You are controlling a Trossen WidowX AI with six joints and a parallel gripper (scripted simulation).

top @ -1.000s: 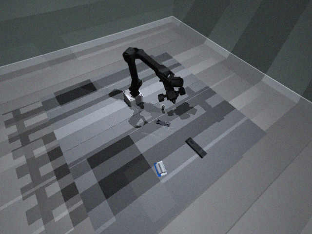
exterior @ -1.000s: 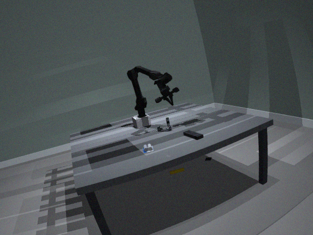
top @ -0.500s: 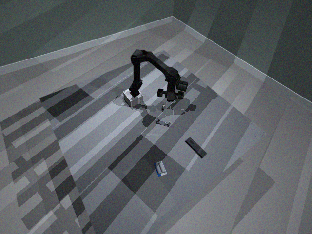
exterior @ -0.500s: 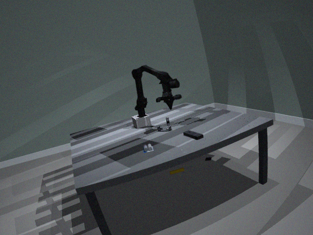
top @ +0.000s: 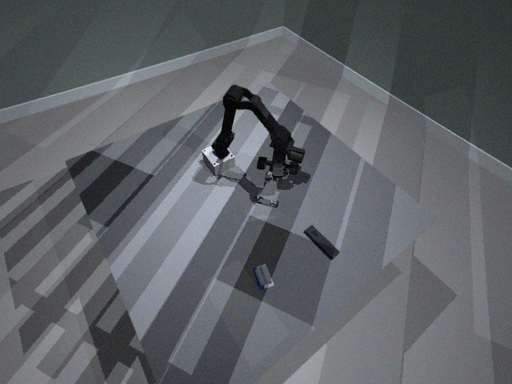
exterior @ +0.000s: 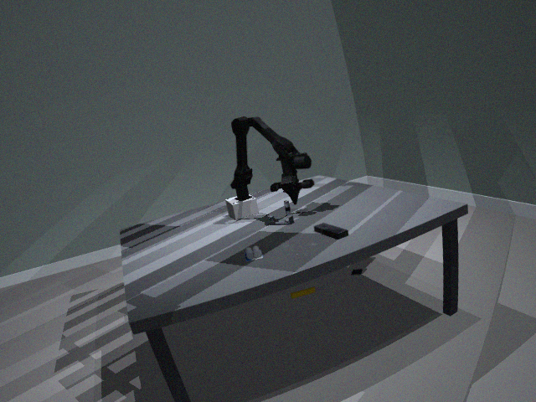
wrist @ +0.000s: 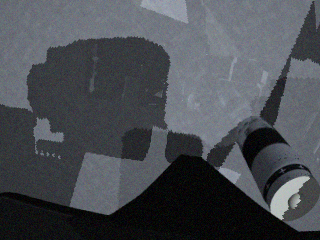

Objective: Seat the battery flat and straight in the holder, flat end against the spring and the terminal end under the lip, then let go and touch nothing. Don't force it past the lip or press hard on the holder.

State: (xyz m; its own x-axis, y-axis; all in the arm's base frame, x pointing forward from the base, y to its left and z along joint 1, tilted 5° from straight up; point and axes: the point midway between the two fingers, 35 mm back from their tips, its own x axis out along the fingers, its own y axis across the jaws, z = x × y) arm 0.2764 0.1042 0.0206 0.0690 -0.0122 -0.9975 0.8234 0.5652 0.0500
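The battery is 3 cm behind my gripper tip, 2 cm to the right of it and 1 cm below it. Round my gripper tip: flat black block 36 cm ahead, 11 cm to the right, 3 cm below.
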